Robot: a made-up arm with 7 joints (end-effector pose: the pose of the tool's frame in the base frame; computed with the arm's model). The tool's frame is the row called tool.
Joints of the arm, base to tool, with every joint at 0 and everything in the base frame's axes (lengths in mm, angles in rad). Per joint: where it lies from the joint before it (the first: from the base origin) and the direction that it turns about. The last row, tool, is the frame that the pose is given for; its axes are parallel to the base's.
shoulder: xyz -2.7 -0.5 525.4 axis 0 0 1
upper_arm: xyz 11.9 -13.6 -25.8 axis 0 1 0
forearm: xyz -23.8 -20.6 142.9 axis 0 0 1
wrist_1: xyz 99.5 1 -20.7 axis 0 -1 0
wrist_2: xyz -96.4 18.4 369.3 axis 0 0 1
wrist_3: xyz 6.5 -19.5 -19.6 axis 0 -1 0
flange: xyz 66.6 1.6 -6.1 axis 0 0 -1
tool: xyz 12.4 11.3 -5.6
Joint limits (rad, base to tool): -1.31..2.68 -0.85..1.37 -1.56..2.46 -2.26..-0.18 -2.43..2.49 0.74..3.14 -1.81..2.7
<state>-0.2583 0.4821 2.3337 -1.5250 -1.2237 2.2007 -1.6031</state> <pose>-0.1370 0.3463 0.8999 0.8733 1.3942 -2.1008</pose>
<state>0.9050 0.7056 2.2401 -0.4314 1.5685 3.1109 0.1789</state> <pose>0.0535 0.2890 0.9291 1.6480 2.2341 -0.5659</pose>
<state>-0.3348 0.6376 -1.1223 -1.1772 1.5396 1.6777 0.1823</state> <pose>0.2251 -0.5460 0.6743 0.8018 -0.7251 -1.3881</pose>
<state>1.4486 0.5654 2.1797 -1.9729 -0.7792 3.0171 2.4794</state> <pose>-0.3834 -0.1624 0.7865 0.3327 1.4938 1.2605</pose>
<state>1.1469 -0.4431 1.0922 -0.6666 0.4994 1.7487 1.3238</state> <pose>-0.2569 0.0042 1.0115 1.2137 0.3870 1.2379</pose>
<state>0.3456 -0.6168 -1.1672 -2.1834 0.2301 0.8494 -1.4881</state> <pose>0.3206 -0.3387 0.5489 1.3043 -0.2251 0.9823</pose>
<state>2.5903 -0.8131 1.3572 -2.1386 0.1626 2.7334 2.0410</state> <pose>-0.2910 -0.3564 0.6003 0.9027 0.7938 1.8385</pose>
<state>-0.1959 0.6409 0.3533 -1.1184 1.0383 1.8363 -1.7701</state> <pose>0.5451 0.0235 0.5821 0.8352 -1.0549 1.3751</pose>
